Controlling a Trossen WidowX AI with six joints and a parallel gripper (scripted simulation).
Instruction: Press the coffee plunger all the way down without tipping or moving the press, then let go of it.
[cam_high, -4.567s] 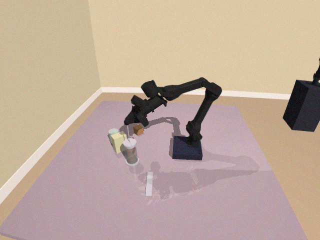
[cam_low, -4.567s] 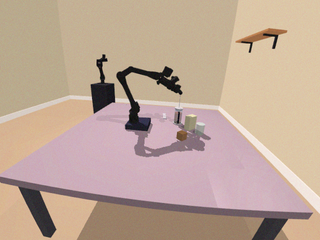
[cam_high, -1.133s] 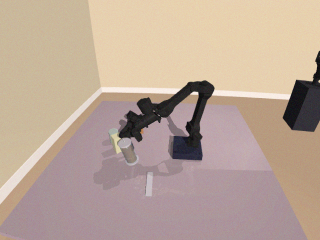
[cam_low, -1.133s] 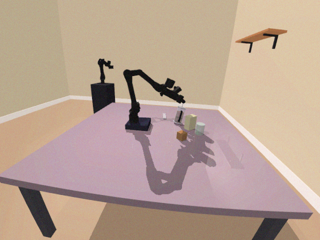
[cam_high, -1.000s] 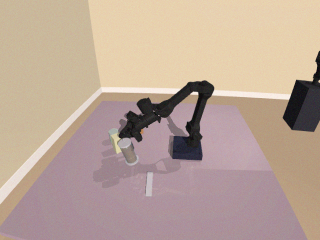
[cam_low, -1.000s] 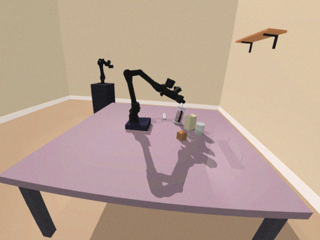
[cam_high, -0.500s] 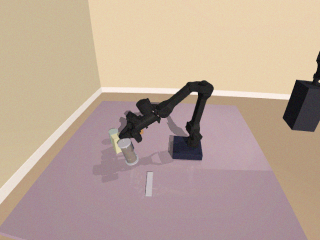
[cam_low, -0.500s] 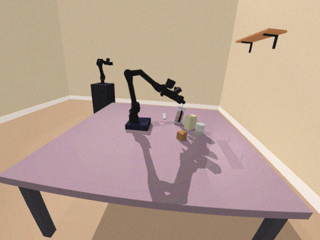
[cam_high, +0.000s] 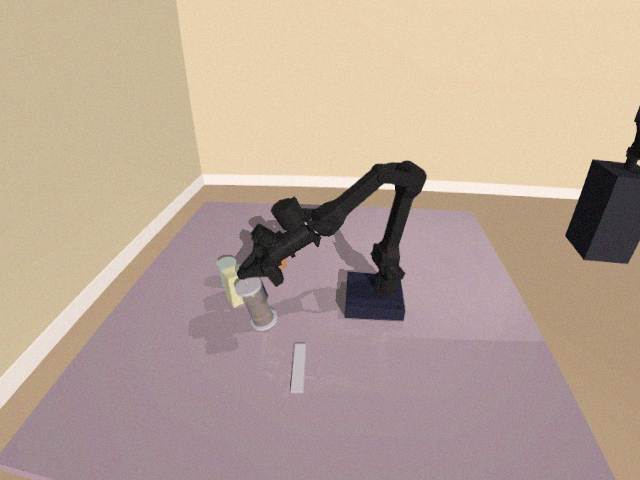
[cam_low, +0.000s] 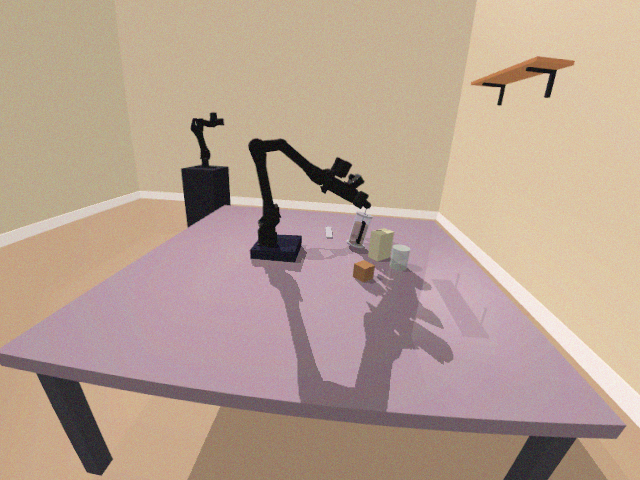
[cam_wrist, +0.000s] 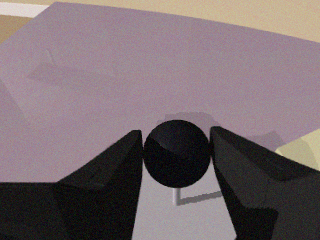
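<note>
Right now the coffee press is 20 mm behind my gripper tip, 30 mm to the right of it and 90 mm below it. Also, from my gripper tip: brown cube (300 mm to the right, 160 mm below); then pale yellow box (60 mm ahead, 110 mm to the right, 130 mm below).
</note>
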